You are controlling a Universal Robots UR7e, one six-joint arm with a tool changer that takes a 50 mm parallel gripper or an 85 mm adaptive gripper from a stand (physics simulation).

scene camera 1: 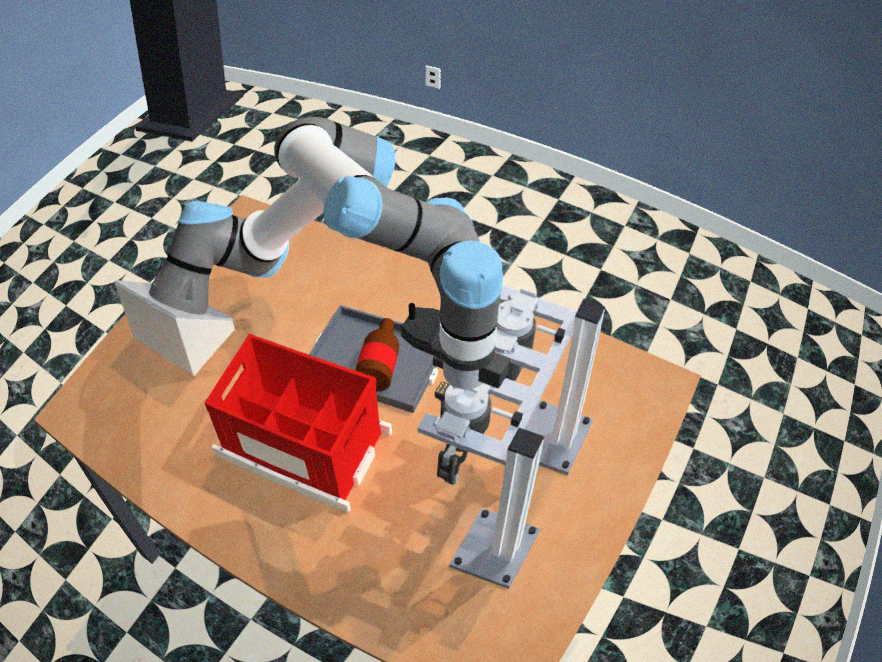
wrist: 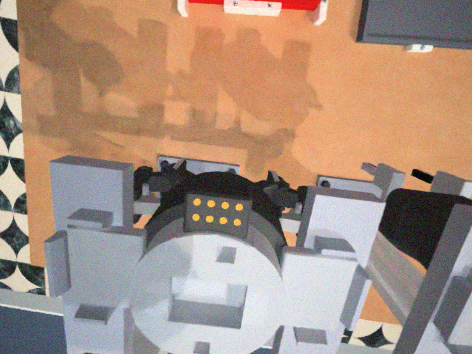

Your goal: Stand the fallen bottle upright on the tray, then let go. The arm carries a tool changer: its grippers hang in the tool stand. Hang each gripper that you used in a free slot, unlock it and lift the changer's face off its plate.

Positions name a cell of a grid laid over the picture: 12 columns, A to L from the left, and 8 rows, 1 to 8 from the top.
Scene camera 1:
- brown bottle: F5
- adaptive gripper: G5
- tool stand: G7
